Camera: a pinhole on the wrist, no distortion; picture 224 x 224 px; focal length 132.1 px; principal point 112.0 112.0 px. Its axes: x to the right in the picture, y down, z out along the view. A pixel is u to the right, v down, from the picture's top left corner.
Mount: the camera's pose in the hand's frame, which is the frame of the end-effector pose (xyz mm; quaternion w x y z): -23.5 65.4 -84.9 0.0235 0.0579 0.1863 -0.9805
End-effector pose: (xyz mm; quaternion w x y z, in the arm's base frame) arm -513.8 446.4 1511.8 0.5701 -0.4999 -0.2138 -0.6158
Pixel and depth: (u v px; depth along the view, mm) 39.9 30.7 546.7
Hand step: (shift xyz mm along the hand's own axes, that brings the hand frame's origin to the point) 192.5 184.2 578.7
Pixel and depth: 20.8 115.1 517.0
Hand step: 277.3 -127.4 432.0
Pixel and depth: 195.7 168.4 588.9
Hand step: -438.4 -394.2 322.4
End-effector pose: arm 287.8 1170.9 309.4 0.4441 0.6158 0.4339 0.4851
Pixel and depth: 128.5 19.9 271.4
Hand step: -98.4 140.6 230.3
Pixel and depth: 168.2 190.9 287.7
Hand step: -163.5 -203.2 103.6
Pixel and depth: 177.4 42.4 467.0
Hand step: -318.5 116.5 407.5
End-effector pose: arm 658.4 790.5 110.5 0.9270 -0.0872 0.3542 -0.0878
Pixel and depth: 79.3 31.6 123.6
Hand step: -11.2 90.6 60.3
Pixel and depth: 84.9 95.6 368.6
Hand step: 9.8 -25.9 281.5
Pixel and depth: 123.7 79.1 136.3
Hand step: -52.1 46.5 51.9
